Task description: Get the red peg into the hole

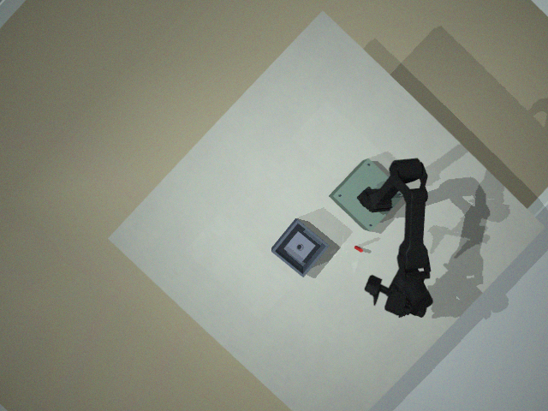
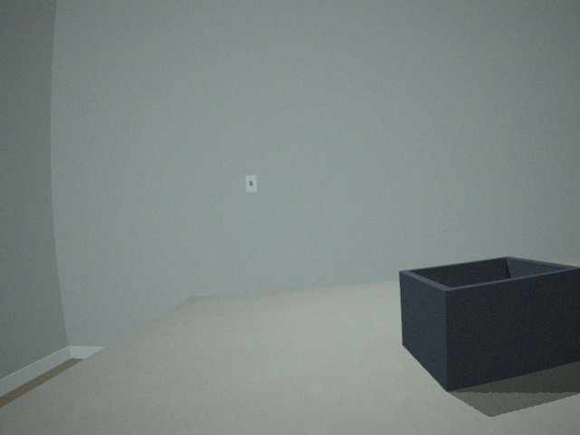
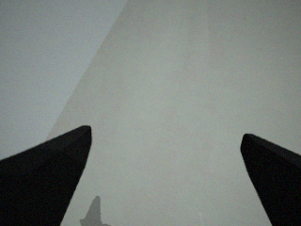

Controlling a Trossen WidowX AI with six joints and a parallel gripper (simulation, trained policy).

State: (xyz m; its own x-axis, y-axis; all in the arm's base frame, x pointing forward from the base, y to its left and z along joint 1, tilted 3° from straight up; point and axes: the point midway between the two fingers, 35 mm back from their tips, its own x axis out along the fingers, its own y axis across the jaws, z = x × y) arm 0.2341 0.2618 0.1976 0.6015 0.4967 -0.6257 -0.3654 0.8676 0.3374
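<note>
The red peg lies 240 mm below my gripper tip, 140 mm to the right of it and 90 mm behind it. From my gripper tip the other things lie so: dark blue box (310 mm to the right, 260 mm below, 80 mm ahead).
</note>
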